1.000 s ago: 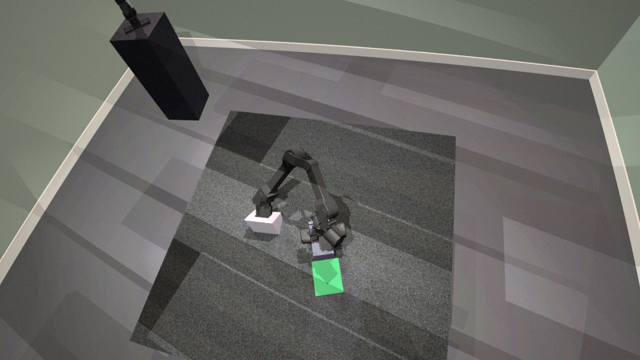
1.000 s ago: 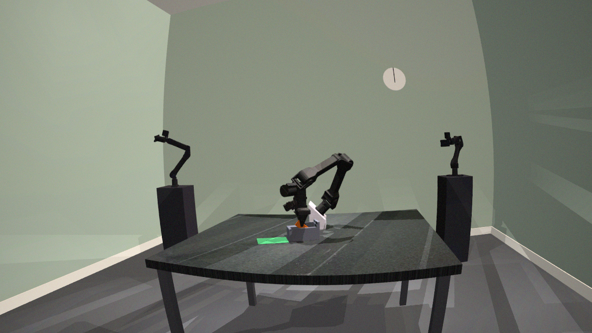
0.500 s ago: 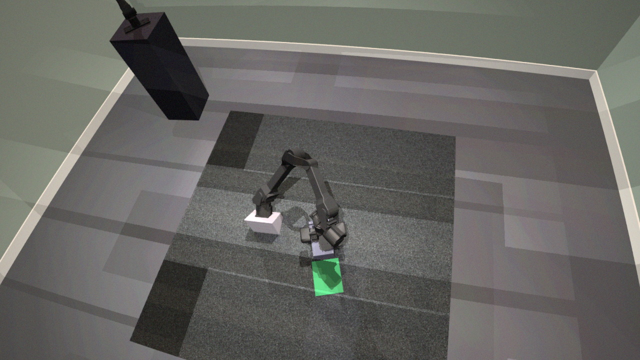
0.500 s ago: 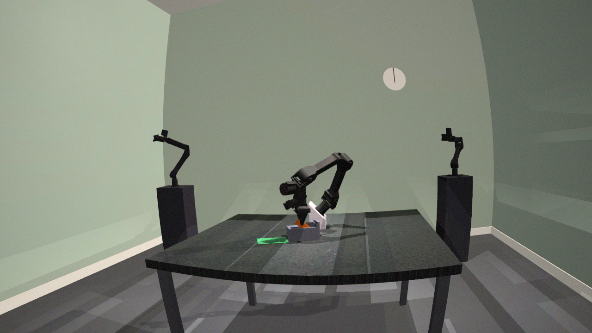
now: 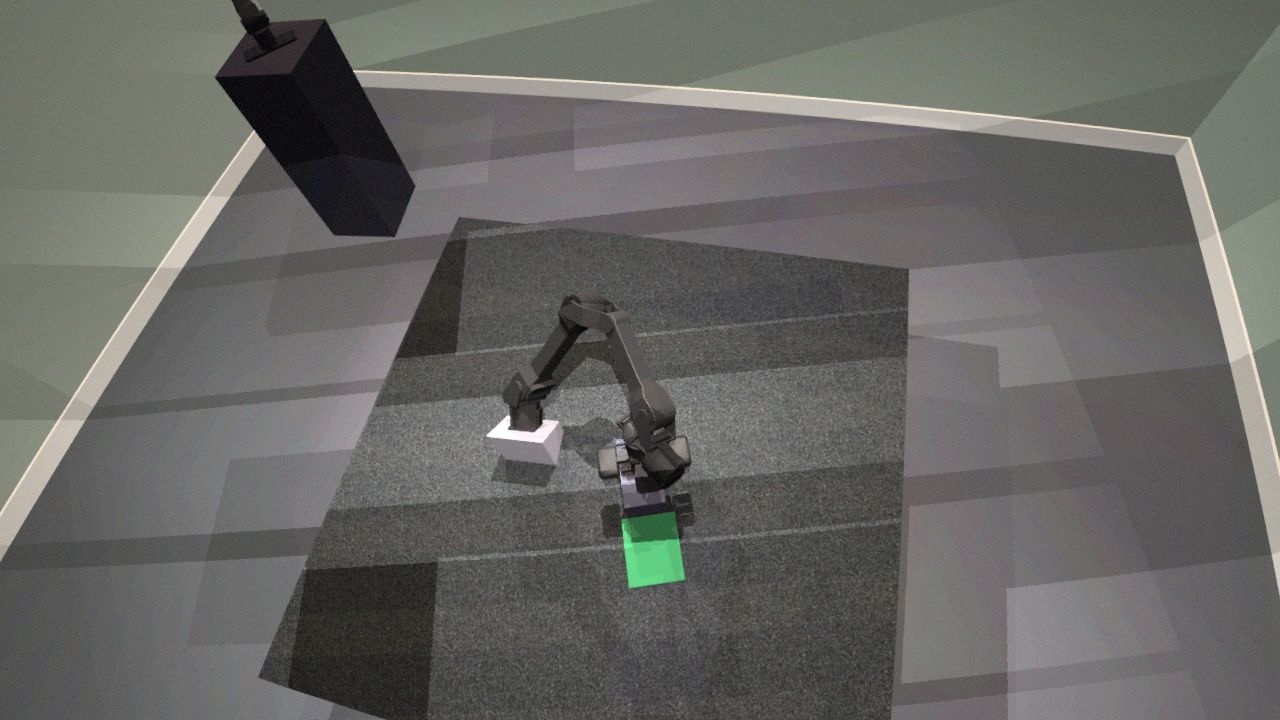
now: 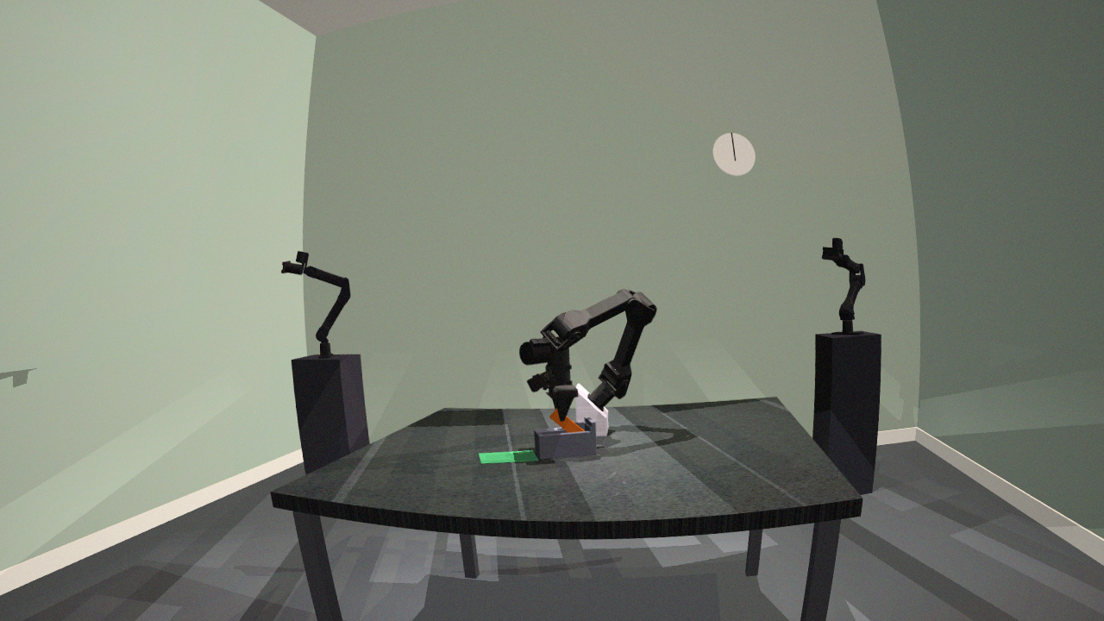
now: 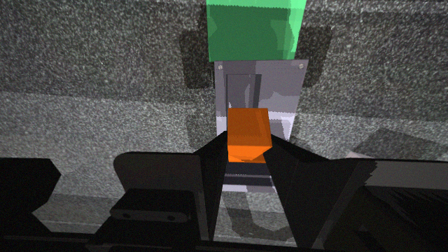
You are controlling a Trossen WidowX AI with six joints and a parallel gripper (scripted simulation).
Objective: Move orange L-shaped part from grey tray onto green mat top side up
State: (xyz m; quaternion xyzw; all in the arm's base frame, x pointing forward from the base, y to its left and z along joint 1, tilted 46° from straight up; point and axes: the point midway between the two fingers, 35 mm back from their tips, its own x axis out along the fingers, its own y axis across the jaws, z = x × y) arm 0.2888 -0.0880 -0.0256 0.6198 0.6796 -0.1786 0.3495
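Right now the green mat is 2 cm ahead of my gripper tip, 14 cm to the right of it and 11 cm below it. The rest, counted from my gripper tip: orange L-shaped part (2 cm behind, 3 cm to the left, 3 cm below).
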